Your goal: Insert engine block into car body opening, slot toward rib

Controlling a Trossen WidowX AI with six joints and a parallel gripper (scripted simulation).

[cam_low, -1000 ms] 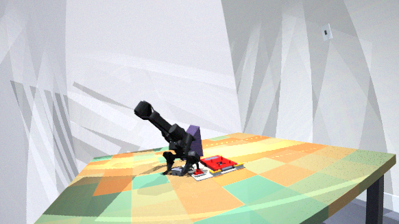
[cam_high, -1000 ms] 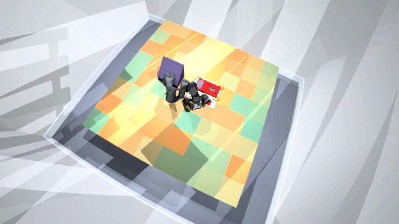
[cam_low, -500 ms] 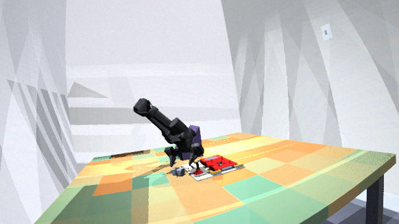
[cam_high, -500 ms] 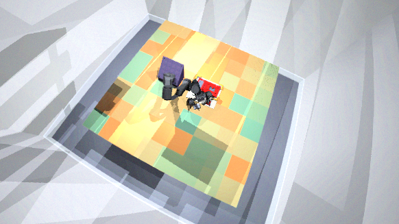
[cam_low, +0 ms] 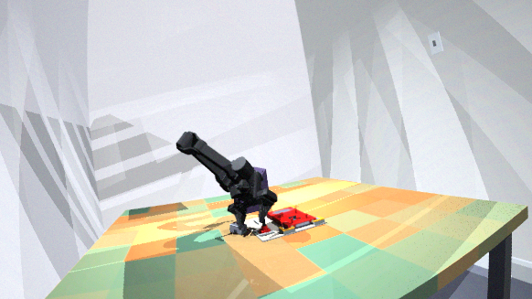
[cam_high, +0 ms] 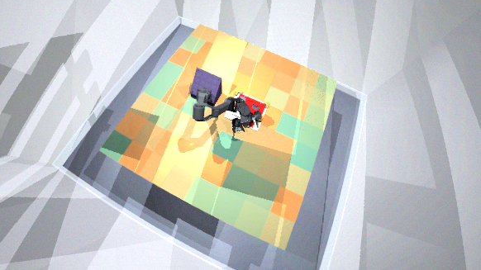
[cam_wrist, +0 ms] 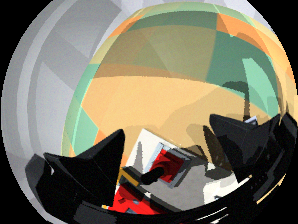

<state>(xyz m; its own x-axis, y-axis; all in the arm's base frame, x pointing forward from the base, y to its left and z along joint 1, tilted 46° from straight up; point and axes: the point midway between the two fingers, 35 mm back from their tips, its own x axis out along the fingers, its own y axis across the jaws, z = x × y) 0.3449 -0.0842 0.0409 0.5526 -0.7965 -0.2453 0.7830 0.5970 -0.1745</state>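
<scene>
Right now the grey engine block is 80 mm behind my gripper tip, 30 mm below it and 20 mm to the right of it.
</scene>
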